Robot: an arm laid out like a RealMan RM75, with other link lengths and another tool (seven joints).
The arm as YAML. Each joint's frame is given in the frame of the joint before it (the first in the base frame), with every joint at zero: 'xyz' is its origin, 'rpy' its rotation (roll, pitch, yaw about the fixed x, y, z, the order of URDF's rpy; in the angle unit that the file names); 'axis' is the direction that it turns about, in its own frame. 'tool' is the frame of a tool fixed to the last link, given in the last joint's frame.
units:
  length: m
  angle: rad
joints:
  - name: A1
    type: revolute
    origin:
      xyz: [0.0, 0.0, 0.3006]
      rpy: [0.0, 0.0, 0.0]
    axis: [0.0, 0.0, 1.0]
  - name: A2
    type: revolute
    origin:
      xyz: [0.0, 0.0, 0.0]
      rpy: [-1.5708, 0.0, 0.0]
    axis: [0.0, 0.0, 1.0]
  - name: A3
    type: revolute
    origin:
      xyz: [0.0, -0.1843, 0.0]
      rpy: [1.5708, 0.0, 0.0]
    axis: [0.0, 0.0, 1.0]
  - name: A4
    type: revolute
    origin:
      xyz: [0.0, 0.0, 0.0]
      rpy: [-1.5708, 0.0, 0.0]
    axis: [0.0, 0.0, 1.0]
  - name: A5
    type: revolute
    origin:
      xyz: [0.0, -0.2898, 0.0]
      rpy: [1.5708, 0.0, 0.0]
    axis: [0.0, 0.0, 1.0]
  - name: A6
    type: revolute
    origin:
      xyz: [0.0, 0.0, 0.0]
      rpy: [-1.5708, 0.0, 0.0]
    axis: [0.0, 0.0, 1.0]
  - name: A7
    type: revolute
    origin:
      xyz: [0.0, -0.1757, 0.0]
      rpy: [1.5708, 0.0, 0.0]
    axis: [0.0, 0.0, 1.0]
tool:
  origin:
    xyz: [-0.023, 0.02, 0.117]
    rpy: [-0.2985, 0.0, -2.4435]
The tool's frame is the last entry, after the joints.
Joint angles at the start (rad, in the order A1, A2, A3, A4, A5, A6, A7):
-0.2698 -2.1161 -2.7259 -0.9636 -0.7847 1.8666 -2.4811
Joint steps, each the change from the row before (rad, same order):
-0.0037 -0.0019 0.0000 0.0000 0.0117 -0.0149 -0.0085
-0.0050 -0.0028 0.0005 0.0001 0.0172 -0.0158 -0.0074
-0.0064 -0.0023 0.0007 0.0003 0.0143 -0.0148 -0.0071
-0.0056 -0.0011 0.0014 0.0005 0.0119 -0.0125 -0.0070
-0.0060 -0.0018 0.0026 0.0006 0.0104 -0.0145 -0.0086
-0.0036 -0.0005 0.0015 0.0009 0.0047 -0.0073 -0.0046
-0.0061 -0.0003 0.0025 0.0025 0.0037 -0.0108 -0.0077
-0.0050 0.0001 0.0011 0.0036 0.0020 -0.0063 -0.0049
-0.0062 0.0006 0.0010 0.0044 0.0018 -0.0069 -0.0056
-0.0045 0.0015 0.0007 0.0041 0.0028 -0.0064 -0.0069
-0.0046 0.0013 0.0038 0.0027 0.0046 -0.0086 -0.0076
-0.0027 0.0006 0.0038 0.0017 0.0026 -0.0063 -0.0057
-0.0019 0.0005 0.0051 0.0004 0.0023 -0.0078 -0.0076
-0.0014 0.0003 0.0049 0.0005 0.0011 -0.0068 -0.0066
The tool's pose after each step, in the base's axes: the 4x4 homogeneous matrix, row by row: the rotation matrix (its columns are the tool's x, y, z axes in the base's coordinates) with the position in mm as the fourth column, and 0 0 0 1 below. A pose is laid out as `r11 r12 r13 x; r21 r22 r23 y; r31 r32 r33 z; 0 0 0 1`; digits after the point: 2 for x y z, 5 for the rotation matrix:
-0.47757 -0.87521 -0.07710 -293.26; -0.79504 0.39313 0.46191 279.98; -0.37395 0.28189 -0.88357 31.09; 0 0 0 1
-0.47259 -0.87599 -0.09648 -297.34; -0.80320 0.38307 0.45621 281.50; -0.36268 0.29310 -0.88462 28.36; 0 0 0 1
-0.46940 -0.87575 -0.11285 -300.43; -0.80912 0.37543 0.45209 283.72; -0.35355 0.30352 -0.88481 26.07; 0 0 0 1
-0.46658 -0.87529 -0.12716 -303.09; -0.81429 0.36896 0.44810 285.68; -0.34530 0.31262 -0.88489 24.35; 0 0 0 1
-0.46308 -0.87497 -0.14133 -305.47; -0.81924 0.36171 0.44498 288.32; -0.33823 0.32185 -0.88432 22.37; 0 0 0 1
-0.46152 -0.87472 -0.14789 -306.45; -0.82146 0.35843 0.44354 289.87; -0.33496 0.32619 -0.88397 21.42; 0 0 0 1
-0.45897 -0.87484 -0.15493 -307.07; -0.82378 0.35372 0.44303 292.89; -0.33278 0.33096 -0.88302 20.18; 0 0 0 1
-0.45704 -0.87541 -0.15739 -306.93; -0.82522 0.35133 0.44225 294.87; -0.33186 0.33201 -0.88297 19.11; 0 0 0 1
-0.45516 -0.87597 -0.15971 -306.60; -0.82649 0.34891 0.44179 297.32; -0.33127 0.33308 -0.88279 18.08; 0 0 0 1
-0.45097 -0.87731 -0.16417 -307.12; -0.82935 0.34391 0.44035 299.14; -0.32987 0.33474 -0.88269 17.44; 0 0 0 1
-0.44840 -0.87711 -0.17211 -308.17; -0.83258 0.33980 0.43744 301.09; -0.32520 0.33944 -0.88263 16.48; 0 0 0 1
-0.44648 -0.87700 -0.17758 -308.83; -0.83494 0.33696 0.43514 302.41; -0.32178 0.34255 -0.88268 15.62; 0 0 0 1
-0.44356 -0.87691 -0.18516 -309.90; -0.83783 0.33233 0.43313 303.99; -0.31828 0.34725 -0.88211 14.92; 0 0 0 1
-0.44100 -0.87694 -0.19106 -310.65; -0.84014 0.32846 0.43161 305.40; -0.31574 0.35086 -0.88160 14.24; 0 0 0 1

